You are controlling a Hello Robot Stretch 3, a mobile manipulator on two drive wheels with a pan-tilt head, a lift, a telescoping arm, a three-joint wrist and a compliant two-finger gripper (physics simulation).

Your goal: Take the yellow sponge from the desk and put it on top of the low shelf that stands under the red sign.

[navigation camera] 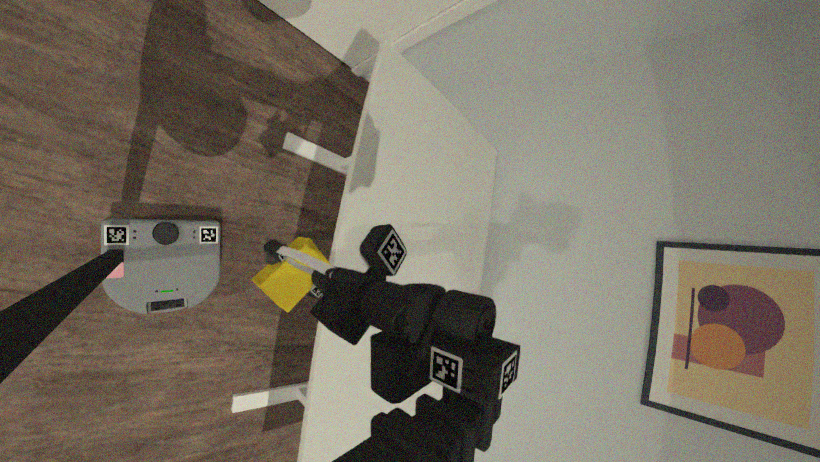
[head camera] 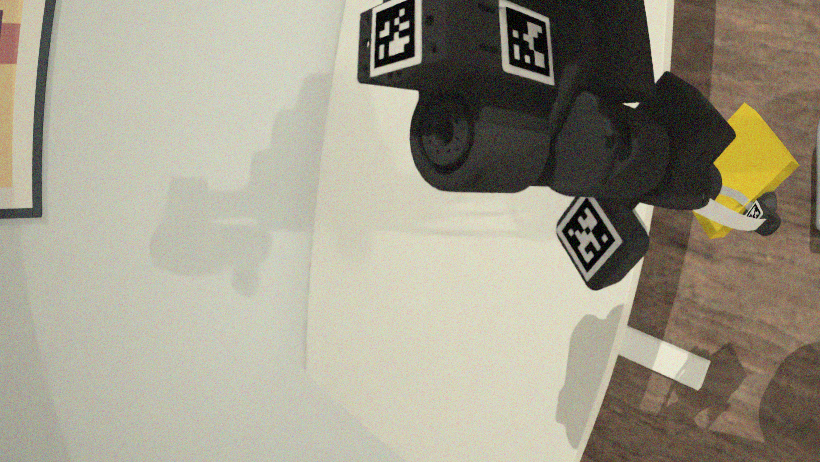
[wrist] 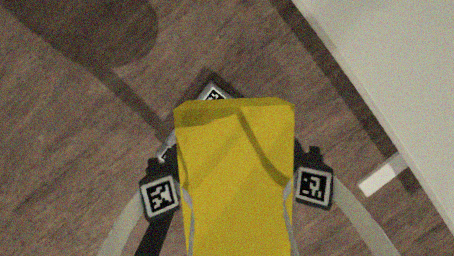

Labels:
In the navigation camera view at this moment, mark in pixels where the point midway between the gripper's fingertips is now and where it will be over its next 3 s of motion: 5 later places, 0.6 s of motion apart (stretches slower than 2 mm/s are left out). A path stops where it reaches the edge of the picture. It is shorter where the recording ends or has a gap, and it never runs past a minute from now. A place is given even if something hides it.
My gripper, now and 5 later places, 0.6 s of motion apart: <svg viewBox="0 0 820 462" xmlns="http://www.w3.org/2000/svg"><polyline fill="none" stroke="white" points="287,267 287,250 288,215 290,180 292,144 295,111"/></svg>

